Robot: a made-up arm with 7 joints.
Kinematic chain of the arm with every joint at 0, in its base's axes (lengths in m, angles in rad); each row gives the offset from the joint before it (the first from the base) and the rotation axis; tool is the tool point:
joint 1: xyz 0 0 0.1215 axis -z
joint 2: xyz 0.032 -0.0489 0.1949 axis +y
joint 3: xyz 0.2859 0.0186 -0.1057 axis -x
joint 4: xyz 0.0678 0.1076 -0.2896 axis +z
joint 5: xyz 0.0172 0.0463 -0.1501 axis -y
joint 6: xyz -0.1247 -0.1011 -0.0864 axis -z
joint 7: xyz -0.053 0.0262 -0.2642 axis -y
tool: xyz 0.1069 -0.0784 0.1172
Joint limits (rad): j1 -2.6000..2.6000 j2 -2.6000..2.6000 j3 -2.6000..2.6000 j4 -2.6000..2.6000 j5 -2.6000..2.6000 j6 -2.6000..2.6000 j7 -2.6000..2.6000
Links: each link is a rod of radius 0.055 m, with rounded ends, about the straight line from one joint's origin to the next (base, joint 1, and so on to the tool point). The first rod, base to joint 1, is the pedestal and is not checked.
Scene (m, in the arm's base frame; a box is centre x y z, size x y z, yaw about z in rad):
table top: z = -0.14
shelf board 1: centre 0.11 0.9 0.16 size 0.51 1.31 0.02 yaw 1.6
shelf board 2: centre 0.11 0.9 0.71 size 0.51 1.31 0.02 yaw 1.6
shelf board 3: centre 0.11 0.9 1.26 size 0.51 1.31 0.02 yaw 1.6
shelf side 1: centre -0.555 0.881 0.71 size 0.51 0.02 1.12 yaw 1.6
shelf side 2: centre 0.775 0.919 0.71 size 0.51 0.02 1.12 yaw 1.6
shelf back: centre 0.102 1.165 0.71 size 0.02 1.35 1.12 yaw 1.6
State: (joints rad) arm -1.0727 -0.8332 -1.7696 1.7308 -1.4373 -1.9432 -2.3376
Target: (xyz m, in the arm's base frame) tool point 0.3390 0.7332 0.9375
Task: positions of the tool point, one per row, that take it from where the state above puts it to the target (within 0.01 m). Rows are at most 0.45 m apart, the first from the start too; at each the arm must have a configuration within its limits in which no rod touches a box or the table.
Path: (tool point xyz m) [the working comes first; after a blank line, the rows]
Joints at the target: -0.5064 -1.3095 -1.2574 2.3095 -1.1719 -1.7970 -2.5667
Straight joint move there: touches shelf board 2.

1: 0.2958 0.7226 0.5022
2: 0.5388 0.4488 0.6229
3: 0.4668 0.4632 0.7865
4: 0.3471 0.4577 0.9375
5: 0.3532 0.5975 0.9527
6: 0.3391 0.7332 0.9375

